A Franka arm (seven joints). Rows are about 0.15 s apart.
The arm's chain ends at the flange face. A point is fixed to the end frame.
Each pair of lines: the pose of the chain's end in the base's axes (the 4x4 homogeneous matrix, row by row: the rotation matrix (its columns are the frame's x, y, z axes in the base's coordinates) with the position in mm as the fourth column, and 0 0 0 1 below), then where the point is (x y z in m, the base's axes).
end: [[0.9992 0.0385 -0.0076 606.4], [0.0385 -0.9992 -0.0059 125.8], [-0.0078 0.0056 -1.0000 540.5], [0 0 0 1]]
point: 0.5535 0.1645 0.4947
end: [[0.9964 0.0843 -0.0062 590.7], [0.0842 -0.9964 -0.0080 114.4], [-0.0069 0.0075 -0.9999 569.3], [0 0 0 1]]
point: 0.5361 0.1506 0.5233
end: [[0.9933 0.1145 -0.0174 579.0], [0.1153 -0.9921 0.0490 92.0], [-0.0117 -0.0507 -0.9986 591.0], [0 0 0 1]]
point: 0.5228 0.1290 0.5477
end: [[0.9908 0.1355 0.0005 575.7], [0.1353 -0.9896 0.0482 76.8], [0.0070 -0.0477 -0.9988 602.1], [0 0 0 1]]
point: 0.5196 0.1127 0.5578
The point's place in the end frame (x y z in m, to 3 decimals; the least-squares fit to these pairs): -0.051 -0.041 0.046
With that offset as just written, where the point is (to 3 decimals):
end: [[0.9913 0.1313 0.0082 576.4], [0.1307 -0.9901 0.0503 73.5], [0.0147 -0.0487 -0.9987 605.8], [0 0 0 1]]
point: 0.521 0.110 0.561
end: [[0.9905 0.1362 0.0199 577.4], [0.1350 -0.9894 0.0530 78.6], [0.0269 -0.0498 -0.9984 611.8], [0 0 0 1]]
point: 0.522 0.115 0.567
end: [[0.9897 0.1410 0.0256 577.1], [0.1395 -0.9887 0.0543 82.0], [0.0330 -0.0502 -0.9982 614.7], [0 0 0 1]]
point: 0.522 0.118 0.569
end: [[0.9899 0.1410 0.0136 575.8], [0.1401 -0.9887 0.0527 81.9], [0.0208 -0.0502 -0.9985 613.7], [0 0 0 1]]
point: 0.520 0.118 0.569
